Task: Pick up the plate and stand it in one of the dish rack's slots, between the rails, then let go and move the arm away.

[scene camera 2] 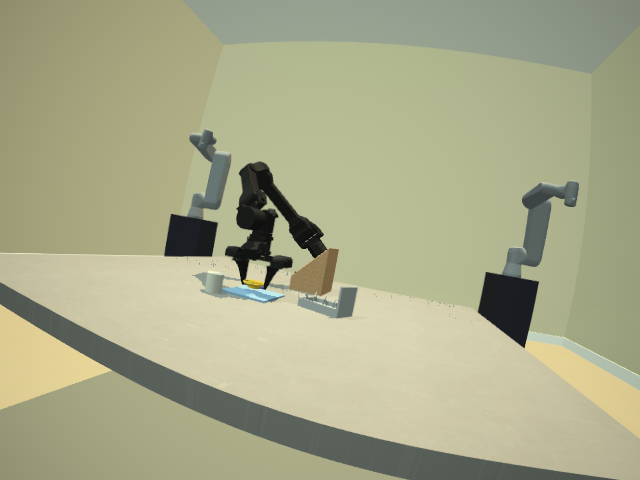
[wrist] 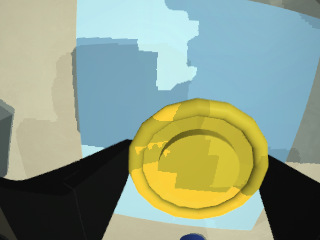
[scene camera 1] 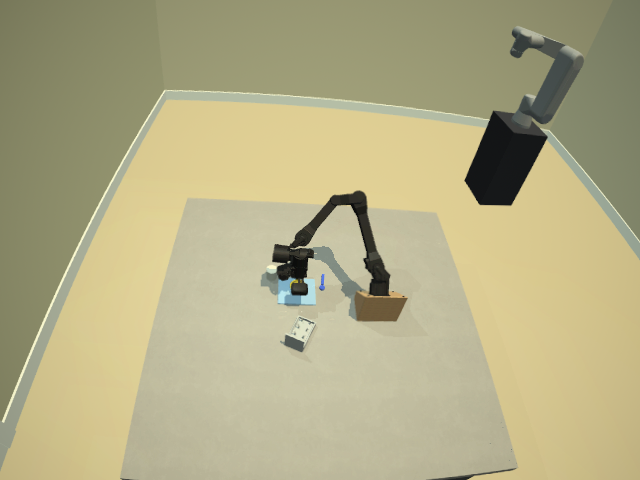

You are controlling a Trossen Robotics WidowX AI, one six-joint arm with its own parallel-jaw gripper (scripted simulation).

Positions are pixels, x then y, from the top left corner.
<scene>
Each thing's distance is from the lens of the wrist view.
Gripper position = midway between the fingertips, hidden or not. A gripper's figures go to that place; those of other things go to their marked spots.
gripper [wrist: 196, 155]: 10 cm
yellow plate [wrist: 200, 158]: 8 cm
light blue mat [wrist: 128, 67]: 10 cm
</scene>
